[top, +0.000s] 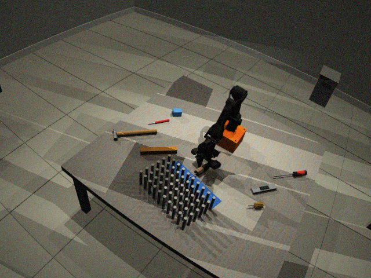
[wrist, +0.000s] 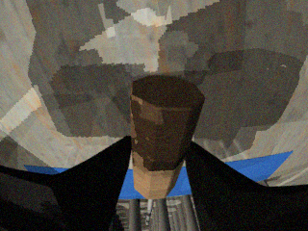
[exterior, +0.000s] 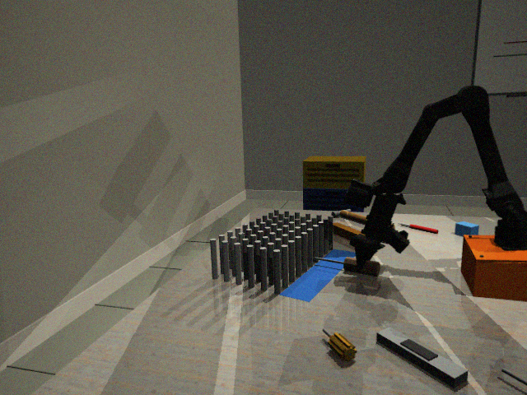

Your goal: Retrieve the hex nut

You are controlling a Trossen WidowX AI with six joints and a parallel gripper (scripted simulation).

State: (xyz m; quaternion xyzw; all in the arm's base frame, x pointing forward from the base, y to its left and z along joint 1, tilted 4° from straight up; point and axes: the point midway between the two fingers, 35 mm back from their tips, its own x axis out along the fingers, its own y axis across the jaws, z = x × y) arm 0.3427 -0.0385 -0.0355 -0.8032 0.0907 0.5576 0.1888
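Right now the wooden-handled tool is 10 cm ahead of my gripper tip and 4 cm to the right of it. Also, from my gripper tip: hex nut (20 cm ahead, 8 cm to the right, 1 cm below); then blue taped strip (10 cm ahead, 1 cm below); then orange bar (1 cm ahead, 28 cm to the right).
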